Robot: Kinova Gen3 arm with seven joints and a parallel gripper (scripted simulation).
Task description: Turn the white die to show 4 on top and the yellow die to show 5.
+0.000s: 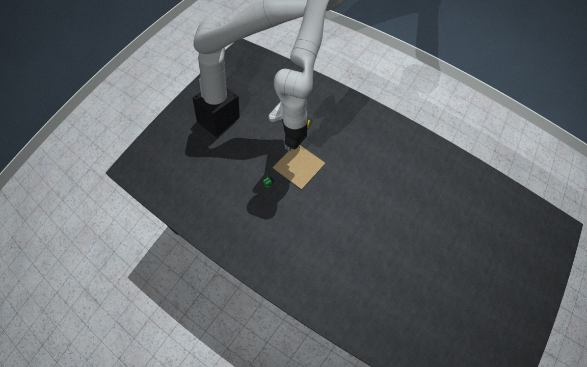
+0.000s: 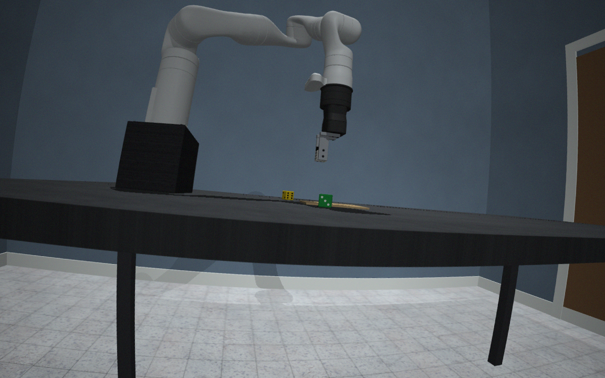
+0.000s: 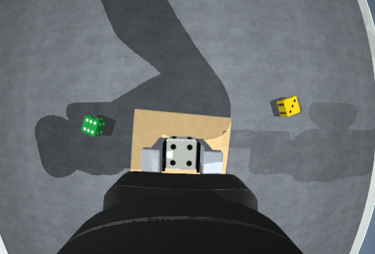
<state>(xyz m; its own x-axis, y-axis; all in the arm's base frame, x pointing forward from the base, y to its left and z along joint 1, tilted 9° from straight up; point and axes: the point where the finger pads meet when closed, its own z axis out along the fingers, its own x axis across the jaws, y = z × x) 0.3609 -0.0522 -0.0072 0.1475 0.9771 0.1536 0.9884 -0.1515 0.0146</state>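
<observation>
My gripper is now 4 cm short of the tan mat, 1 cm to the left of it and 12 cm above it. Round my hand: green die (3 cm behind, 13 cm to the right, 11 cm below); yellow die (3 cm behind, 17 cm to the left, 11 cm below); white die (1 cm below).
</observation>
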